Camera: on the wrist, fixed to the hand. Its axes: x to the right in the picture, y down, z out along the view.
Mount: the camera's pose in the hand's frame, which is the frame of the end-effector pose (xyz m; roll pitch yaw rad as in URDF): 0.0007 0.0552 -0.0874 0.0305 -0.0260 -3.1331
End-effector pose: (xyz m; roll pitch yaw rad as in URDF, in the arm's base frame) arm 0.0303 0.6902 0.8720 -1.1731 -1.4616 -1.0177
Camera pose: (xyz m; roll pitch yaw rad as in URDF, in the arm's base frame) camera 0.0242 0.5874 0.8635 1.0431 1.4420 1.9621
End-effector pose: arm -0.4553 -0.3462 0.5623 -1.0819 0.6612 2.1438
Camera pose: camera -0.3827 -0.3643 0.4910 1.1277 -0.6808 -1.0222
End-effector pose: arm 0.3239 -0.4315 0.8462 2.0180 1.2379 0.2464
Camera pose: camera 0.3910 -0.3580 0.8742 -2.0414 -1.2185 -2.8379
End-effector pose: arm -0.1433 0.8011 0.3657 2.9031 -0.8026 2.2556
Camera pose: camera -0.0735 0.7678 0.4343 -2.8748 0.8299 -0.8891
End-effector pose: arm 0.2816 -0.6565 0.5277 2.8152 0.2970 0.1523
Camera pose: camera 0.3150 -0.6759 0.6236 -2.7847 -0.2696 -2.9890
